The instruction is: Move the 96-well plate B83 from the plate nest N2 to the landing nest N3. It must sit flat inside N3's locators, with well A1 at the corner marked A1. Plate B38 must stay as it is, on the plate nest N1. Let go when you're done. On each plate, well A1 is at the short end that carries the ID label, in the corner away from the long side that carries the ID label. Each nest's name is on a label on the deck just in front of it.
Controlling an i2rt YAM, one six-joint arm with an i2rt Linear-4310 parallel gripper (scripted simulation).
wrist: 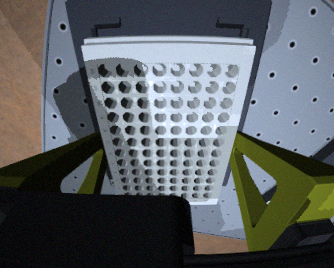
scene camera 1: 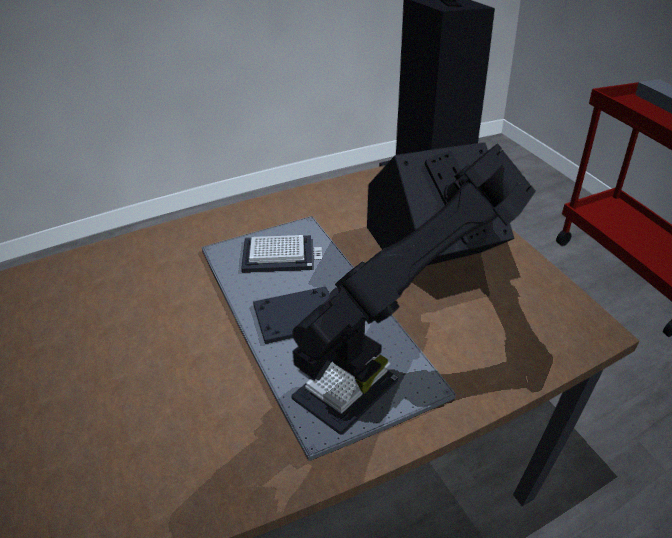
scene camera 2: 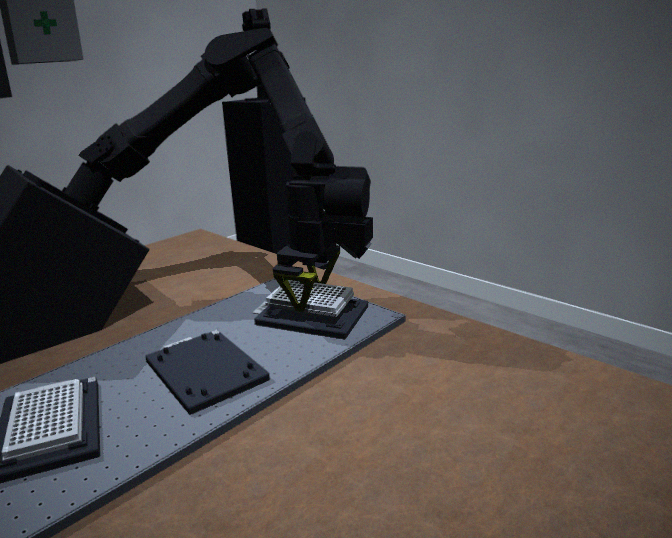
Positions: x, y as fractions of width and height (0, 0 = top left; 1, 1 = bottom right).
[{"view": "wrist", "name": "my gripper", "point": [0.50, 0.51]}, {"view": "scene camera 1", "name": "my gripper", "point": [0.52, 0.71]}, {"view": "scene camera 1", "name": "landing nest N3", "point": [0.42, 0.58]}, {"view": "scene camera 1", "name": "dark nest N2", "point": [0.48, 0.76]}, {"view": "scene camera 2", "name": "my gripper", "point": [0.46, 0.56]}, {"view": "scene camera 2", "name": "landing nest N3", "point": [0.33, 0.68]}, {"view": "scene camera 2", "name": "dark nest N2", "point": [0.43, 0.60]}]
